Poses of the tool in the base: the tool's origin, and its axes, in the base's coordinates. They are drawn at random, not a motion.
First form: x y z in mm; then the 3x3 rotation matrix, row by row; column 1 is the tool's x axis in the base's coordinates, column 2 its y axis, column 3 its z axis. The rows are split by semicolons.
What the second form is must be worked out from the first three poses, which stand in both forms.
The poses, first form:
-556, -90, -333; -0.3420, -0.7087, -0.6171; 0.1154, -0.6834, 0.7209; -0.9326, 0.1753, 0.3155
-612, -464, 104; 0.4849, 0.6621, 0.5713; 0.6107, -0.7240, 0.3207; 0.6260, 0.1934, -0.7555
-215, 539, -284; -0.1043, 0.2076, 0.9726; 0.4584, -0.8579, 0.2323; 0.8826, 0.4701, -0.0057
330, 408, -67; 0.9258, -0.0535, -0.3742; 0.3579, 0.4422, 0.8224; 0.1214, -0.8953, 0.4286
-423, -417, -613; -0.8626, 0.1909, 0.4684; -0.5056, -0.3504, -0.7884; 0.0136, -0.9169, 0.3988
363, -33, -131; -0.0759, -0.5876, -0.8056; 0.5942, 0.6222, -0.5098; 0.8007, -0.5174, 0.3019
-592, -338, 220; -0.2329, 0.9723, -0.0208; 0.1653, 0.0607, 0.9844; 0.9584, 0.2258, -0.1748
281, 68, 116; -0.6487, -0.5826, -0.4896; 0.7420, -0.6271, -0.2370; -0.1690, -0.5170, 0.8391
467, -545, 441; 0.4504, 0.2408, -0.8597; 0.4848, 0.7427, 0.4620; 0.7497, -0.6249, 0.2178
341, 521, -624; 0.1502, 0.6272, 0.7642; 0.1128, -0.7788, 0.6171; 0.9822, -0.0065, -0.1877
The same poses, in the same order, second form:
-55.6, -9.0, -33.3, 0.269, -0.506, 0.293, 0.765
-61.2, -46.4, 10.4, 0.037, -0.861, -0.370, -0.348
-21.5, 53.9, -28.4, 0.090, 0.663, 0.251, 0.699
33.0, 40.8, -6.7, 0.836, -0.514, -0.148, 0.123
-42.3, -41.7, -61.3, 0.215, -0.149, 0.528, -0.808
36.3, -3.3, -13.1, 0.680, -0.003, -0.591, 0.435
-59.2, -33.8, 22.0, 0.404, -0.469, -0.606, -0.499
28.1, 6.8, 11.6, 0.375, -0.187, -0.214, 0.882
46.7, -54.5, 44.1, 0.776, -0.350, -0.518, 0.079
34.1, 52.1, -62.4, 0.214, -0.727, -0.254, -0.600

